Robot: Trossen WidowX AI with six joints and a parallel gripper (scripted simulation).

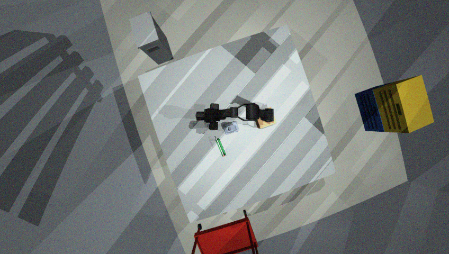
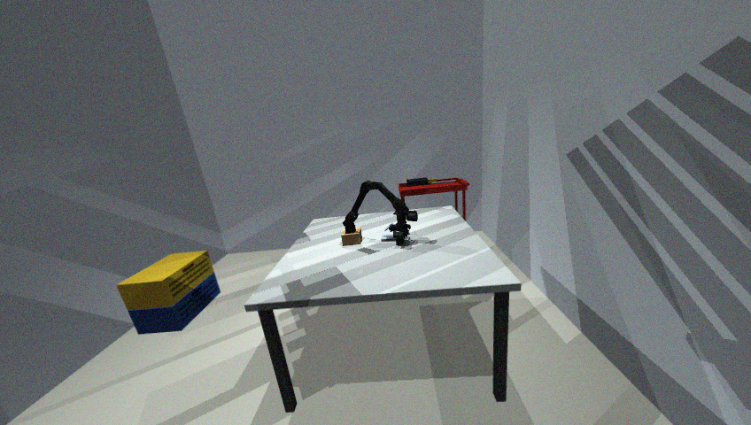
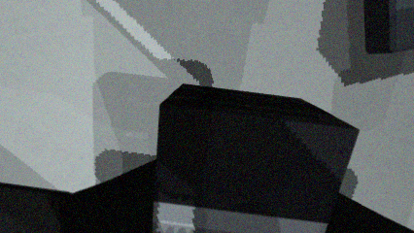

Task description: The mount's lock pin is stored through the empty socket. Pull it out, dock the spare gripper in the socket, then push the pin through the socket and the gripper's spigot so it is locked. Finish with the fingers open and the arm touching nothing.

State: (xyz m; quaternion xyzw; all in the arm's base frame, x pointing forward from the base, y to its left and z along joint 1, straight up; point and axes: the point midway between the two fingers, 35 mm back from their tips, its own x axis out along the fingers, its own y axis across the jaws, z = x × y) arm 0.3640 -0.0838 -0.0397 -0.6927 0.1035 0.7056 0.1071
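My gripper tip is now 20 mm short of the spare gripper and 20 mm below it. From my gripper tip the other things lie so: green part: 20 mm ahead, 240 mm to the left, 10 mm above; grey mount: 80 mm behind, 110 mm to the left, 40 mm above.
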